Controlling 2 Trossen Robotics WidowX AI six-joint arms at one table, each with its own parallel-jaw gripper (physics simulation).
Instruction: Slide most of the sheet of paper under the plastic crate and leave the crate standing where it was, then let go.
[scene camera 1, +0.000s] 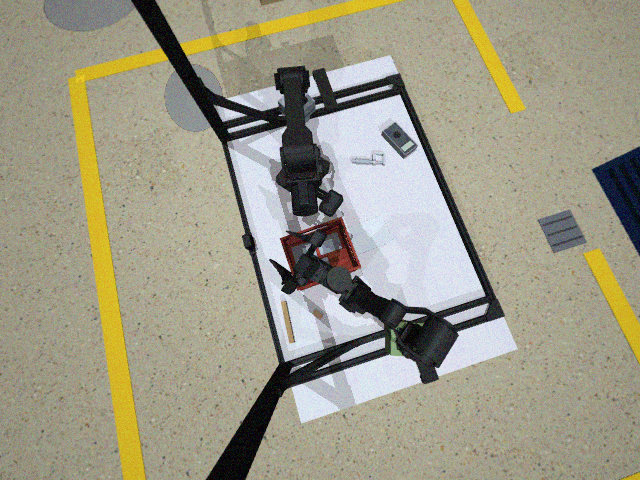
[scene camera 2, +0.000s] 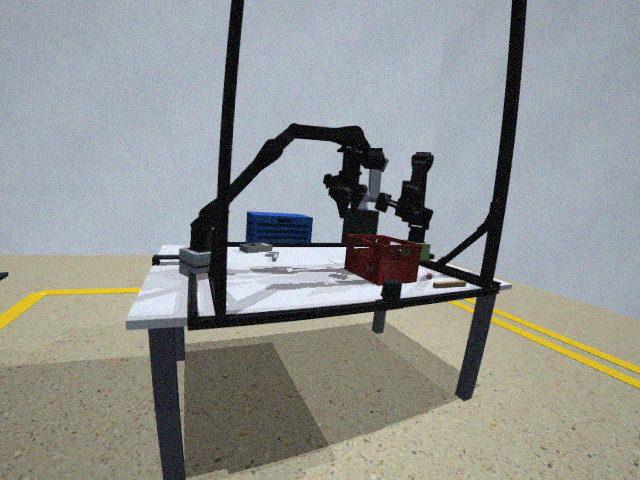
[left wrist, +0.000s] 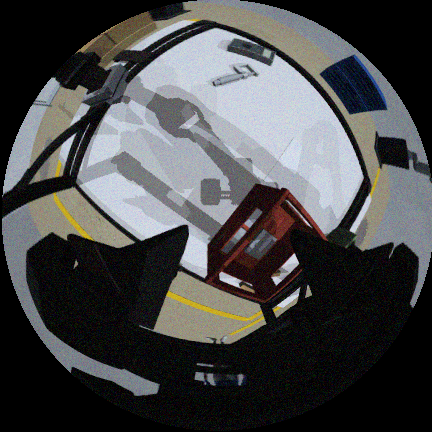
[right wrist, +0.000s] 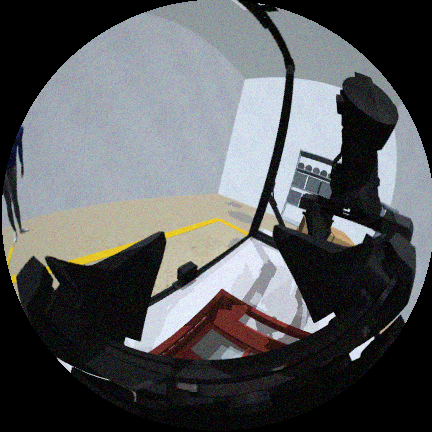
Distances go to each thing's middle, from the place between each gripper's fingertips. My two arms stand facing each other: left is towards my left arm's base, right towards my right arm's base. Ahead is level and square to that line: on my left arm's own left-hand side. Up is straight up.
Right now the red plastic crate (scene camera 1: 343, 257) is 40 mm behind my left hand, 140 mm to the right of it and 140 mm below it. Also, from my left hand: white paper sheet (scene camera 1: 370, 234) 160 mm ahead, 130 mm to the right, 200 mm below.
The red plastic crate lies 100 mm ahead of my right hand, 50 mm to the right of it and 180 mm below it. Round my right hand: white paper sheet 300 mm ahead, 40 mm to the right, 240 mm below.
